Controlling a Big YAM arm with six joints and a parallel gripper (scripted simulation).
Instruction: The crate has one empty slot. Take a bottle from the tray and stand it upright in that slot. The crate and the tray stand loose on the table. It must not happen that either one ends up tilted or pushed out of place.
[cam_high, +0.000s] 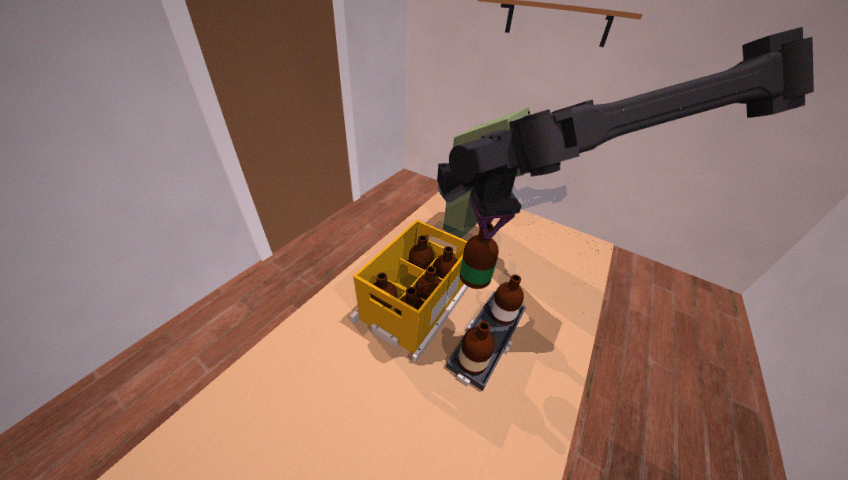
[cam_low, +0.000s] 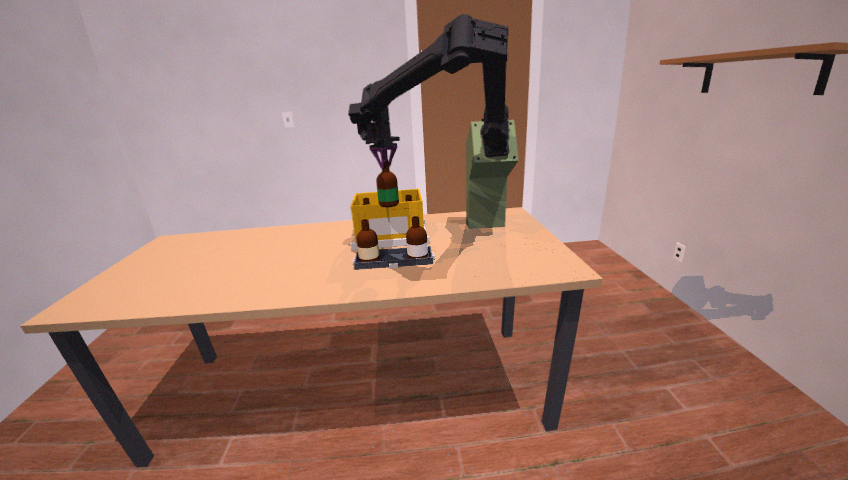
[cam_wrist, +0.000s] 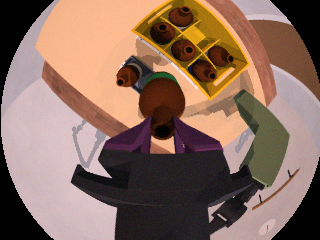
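The glass bottle lies 6 cm below my hand. Round my hand: dark tray: 32 cm below, 8 cm to the left, 1 cm behind; then yellow crate: 25 cm below, 15 cm to the right, 2 cm ahead.
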